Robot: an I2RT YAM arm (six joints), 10 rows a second.
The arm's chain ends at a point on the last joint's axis. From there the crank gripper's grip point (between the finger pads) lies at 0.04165 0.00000 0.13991 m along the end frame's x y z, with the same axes.
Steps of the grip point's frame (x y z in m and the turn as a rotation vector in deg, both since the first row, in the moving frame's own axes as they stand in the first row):
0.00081, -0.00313, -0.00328, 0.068, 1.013, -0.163
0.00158, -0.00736, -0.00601, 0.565, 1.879, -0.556
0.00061, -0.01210, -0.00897, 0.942, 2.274, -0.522
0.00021, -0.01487, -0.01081, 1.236, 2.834, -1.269
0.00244, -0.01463, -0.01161, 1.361, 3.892, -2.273
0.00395, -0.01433, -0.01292, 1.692, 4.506, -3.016
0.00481, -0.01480, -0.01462, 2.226, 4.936, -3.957
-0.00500, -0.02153, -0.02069, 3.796, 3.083, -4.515
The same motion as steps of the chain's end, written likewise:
-0.00166, -0.00284, -0.00252, 0.068, 1.013, -0.163
-0.00298, -0.00556, -0.00456, 0.565, 1.879, -0.556
-0.00490, -0.00941, -0.00719, 0.942, 2.274, -0.522
-0.00661, -0.01088, -0.00854, 1.236, 2.834, -1.269
-0.00686, -0.00951, -0.00840, 1.361, 3.892, -2.273
-0.00674, -0.00778, -0.00912, 1.692, 4.506, -3.016
-0.00677, -0.00616, -0.01036, 2.226, 4.936, -3.957
-0.01196, -0.00878, -0.01784, 3.796, 3.083, -4.515

